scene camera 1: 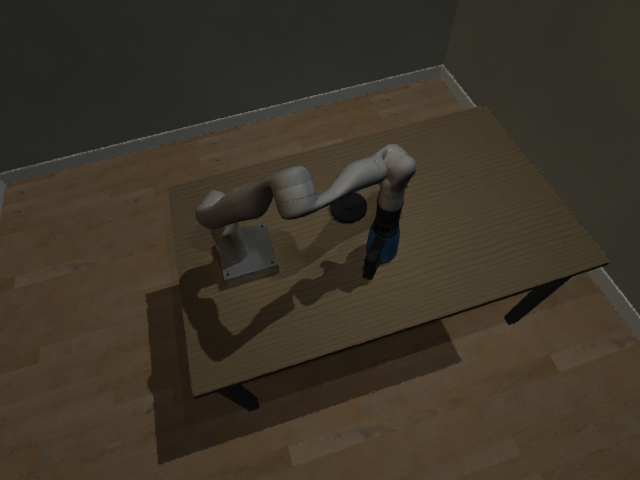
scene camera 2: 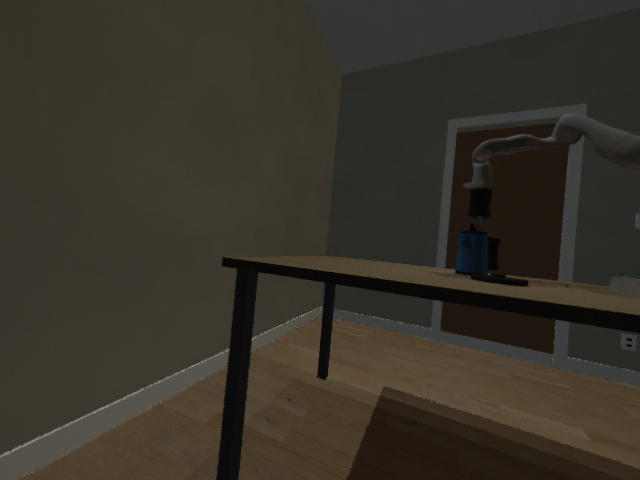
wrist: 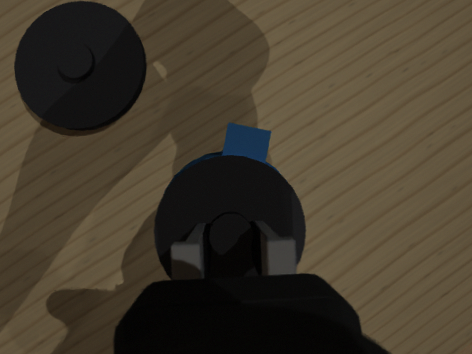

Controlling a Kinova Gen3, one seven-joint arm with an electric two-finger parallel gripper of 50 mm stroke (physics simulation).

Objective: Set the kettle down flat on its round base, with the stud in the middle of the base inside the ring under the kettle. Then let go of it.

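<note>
The blue kettle [scene camera 1: 391,249] [scene camera 2: 470,254] [wrist: 247,142] stands upright on the table beside its base, with a black lid and a black handle [scene camera 1: 372,258] [scene camera 2: 493,253]. My gripper [scene camera 2: 475,225] [wrist: 230,240] points straight down over the kettle and is shut on the round black knob of the lid, one finger on each side. The round black base [scene camera 1: 339,212] [scene camera 2: 509,281] [wrist: 52,100] lies flat on the table, apart from the kettle, with a raised stud [scene camera 1: 348,205] [wrist: 76,62] in its middle. The ring under the kettle is hidden.
The table [scene camera 1: 465,206] [scene camera 2: 361,266] bears everything. The arm's pale mounting plate [scene camera 1: 253,258] [scene camera 2: 624,284] is at the other side of the base from the kettle. In scene camera 1 the arm's forearm passes close above the base's upper left edge. Arm shadows cross the table.
</note>
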